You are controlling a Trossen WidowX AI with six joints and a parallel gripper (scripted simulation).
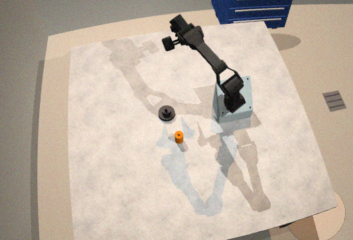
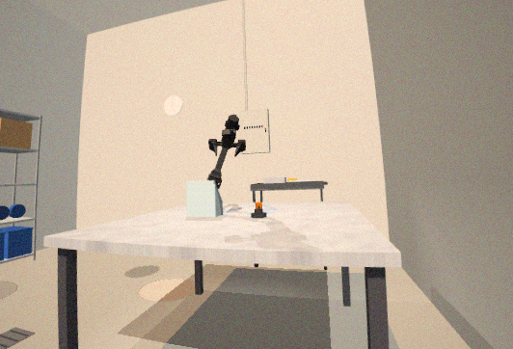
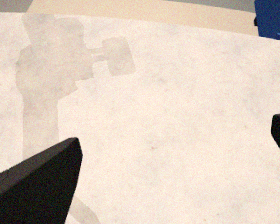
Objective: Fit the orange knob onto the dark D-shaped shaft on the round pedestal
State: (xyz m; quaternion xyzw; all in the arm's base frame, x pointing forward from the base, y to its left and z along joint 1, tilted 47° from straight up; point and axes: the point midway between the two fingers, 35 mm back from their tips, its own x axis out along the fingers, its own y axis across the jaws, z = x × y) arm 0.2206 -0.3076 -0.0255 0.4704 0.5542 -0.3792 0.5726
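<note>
Now: the orange knob 360 mm to the left of my gripper tip, 290 mm below it and 60 mm ahead of it. Also, from my gripper tip: round pedestal: 290 mm below, 210 mm to the left, 100 mm ahead.
</note>
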